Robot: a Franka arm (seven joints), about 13 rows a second.
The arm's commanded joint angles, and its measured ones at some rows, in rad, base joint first. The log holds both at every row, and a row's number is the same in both.
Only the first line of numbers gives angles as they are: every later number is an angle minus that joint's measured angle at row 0.
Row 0, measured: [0.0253, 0.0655, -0.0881, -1.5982, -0.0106, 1.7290, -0.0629]
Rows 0 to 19, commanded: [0.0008, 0.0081, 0.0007, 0.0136, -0.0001, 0.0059, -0.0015]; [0.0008, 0.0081, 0.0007, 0.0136, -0.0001, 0.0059, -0.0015]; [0.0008, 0.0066, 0.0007, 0.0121, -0.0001, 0.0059, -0.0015]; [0.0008, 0.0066, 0.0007, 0.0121, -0.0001, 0.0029, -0.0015]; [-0.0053, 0.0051, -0.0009, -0.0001, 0.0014, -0.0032, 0.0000]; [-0.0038, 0.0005, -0.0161, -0.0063, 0.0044, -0.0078, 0.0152]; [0.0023, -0.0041, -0.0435, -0.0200, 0.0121, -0.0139, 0.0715]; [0.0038, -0.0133, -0.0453, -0.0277, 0.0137, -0.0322, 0.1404]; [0.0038, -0.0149, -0.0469, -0.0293, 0.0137, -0.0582, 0.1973]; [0.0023, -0.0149, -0.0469, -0.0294, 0.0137, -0.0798, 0.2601]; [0.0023, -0.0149, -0.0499, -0.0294, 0.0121, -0.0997, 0.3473]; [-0.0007, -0.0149, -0.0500, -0.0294, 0.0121, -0.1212, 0.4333]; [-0.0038, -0.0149, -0.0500, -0.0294, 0.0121, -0.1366, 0.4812]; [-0.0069, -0.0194, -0.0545, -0.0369, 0.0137, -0.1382, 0.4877]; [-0.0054, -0.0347, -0.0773, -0.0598, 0.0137, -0.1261, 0.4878]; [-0.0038, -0.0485, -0.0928, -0.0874, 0.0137, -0.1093, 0.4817]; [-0.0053, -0.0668, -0.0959, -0.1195, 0.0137, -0.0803, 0.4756]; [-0.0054, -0.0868, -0.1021, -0.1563, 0.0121, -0.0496, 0.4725]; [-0.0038, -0.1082, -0.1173, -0.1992, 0.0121, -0.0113, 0.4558]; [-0.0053, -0.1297, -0.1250, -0.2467, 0.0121, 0.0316, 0.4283]
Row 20, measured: [-0.0019, -0.0493, -0.1141, -0.1222, 0.0007, -0.0514, 0.4606]
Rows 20 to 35, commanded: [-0.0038, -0.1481, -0.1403, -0.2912, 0.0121, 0.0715, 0.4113]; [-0.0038, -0.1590, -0.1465, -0.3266, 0.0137, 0.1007, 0.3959]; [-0.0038, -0.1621, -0.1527, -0.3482, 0.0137, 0.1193, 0.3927]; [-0.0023, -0.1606, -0.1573, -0.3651, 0.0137, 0.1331, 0.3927]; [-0.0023, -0.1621, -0.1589, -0.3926, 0.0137, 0.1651, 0.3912]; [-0.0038, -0.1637, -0.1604, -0.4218, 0.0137, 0.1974, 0.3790]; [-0.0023, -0.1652, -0.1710, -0.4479, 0.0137, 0.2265, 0.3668]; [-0.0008, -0.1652, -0.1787, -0.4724, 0.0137, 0.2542, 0.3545]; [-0.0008, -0.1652, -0.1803, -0.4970, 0.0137, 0.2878, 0.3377]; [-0.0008, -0.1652, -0.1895, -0.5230, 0.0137, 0.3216, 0.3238]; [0.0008, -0.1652, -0.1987, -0.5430, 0.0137, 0.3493, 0.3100]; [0.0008, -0.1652, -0.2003, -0.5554, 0.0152, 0.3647, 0.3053]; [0.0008, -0.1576, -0.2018, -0.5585, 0.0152, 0.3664, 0.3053]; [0.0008, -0.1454, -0.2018, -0.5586, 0.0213, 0.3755, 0.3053]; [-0.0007, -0.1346, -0.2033, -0.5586, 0.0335, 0.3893, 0.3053]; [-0.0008, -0.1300, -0.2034, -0.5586, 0.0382, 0.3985, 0.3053]
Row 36, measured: [-0.0024, -0.1279, -0.1965, -0.5423, 0.0052, 0.3626, 0.3258]
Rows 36 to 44, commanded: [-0.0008, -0.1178, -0.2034, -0.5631, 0.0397, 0.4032, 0.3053]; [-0.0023, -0.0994, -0.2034, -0.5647, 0.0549, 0.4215, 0.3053]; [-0.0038, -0.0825, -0.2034, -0.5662, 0.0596, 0.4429, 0.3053]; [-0.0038, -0.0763, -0.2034, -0.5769, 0.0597, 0.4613, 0.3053]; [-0.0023, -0.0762, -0.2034, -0.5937, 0.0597, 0.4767, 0.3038]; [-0.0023, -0.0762, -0.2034, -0.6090, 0.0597, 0.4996, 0.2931]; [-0.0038, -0.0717, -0.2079, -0.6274, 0.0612, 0.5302, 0.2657]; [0.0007, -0.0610, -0.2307, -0.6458, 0.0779, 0.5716, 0.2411]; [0.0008, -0.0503, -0.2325, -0.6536, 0.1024, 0.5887, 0.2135]
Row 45, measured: [-0.0022, -0.0585, -0.2118, -0.6233, 0.0483, 0.5340, 0.2785]
